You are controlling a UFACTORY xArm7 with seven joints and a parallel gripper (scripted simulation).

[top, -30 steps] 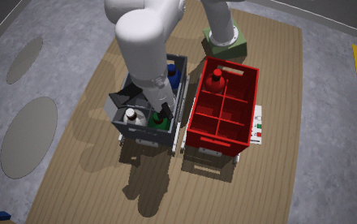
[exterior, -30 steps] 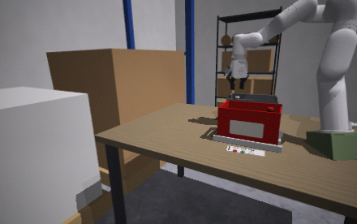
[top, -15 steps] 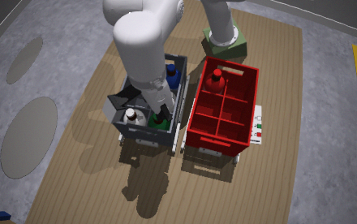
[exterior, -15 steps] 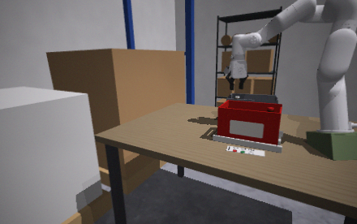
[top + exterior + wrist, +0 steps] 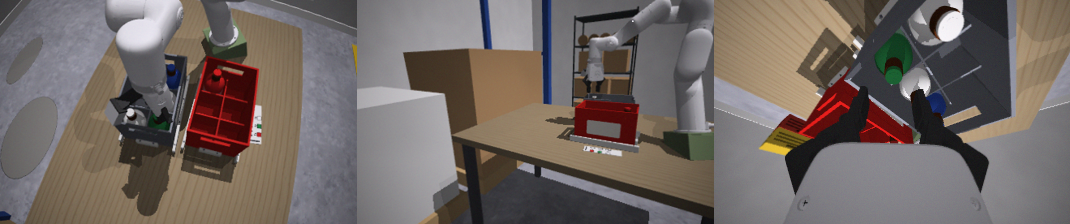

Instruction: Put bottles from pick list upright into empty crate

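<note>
Now: the green bottle 14 cm below my hand. Also, from my hand: red crate 8 cm behind, 20 cm to the left, 14 cm below; then blue-label bottle 18 cm behind, 2 cm to the left, 14 cm below; then grey crate 9 cm behind, 3 cm to the right, 14 cm below.
</note>
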